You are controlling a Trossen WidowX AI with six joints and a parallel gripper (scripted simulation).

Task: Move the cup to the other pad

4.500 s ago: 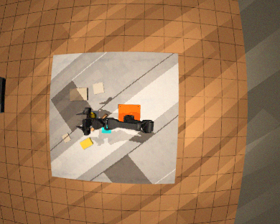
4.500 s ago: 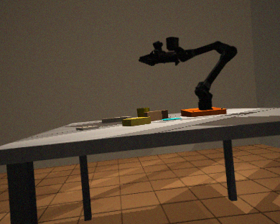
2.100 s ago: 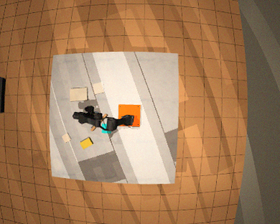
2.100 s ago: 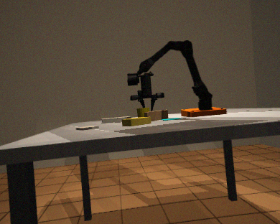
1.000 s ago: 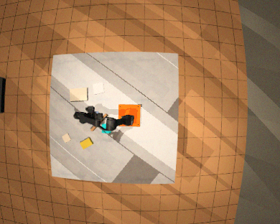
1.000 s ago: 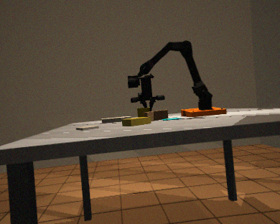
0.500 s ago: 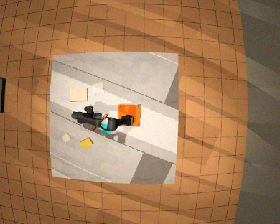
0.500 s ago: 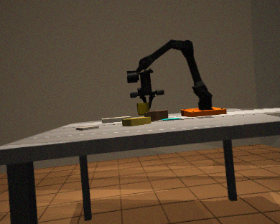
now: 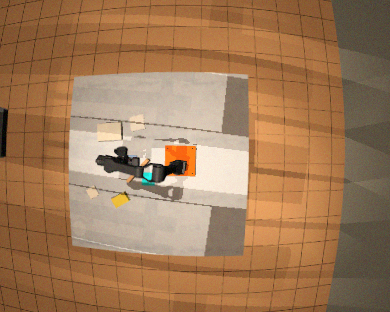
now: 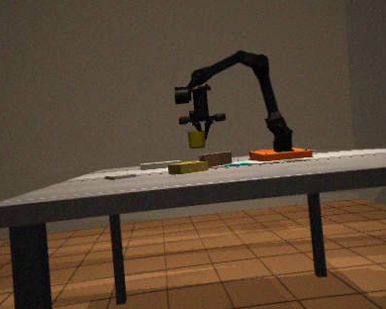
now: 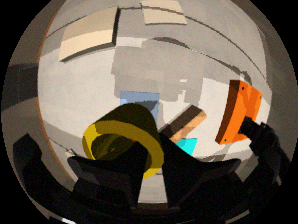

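Right now my gripper tip is 100 mm past the teal pad, 110 mm to the right of it and 110 mm above it. From my gripper tip the other things lie so: light blue pad 30 mm ahead, 10 mm to the left, 110 mm below; long wooden bar 40 mm behind, 60 mm to the left, 90 mm below; olive-yellow cup 20 mm ahead.
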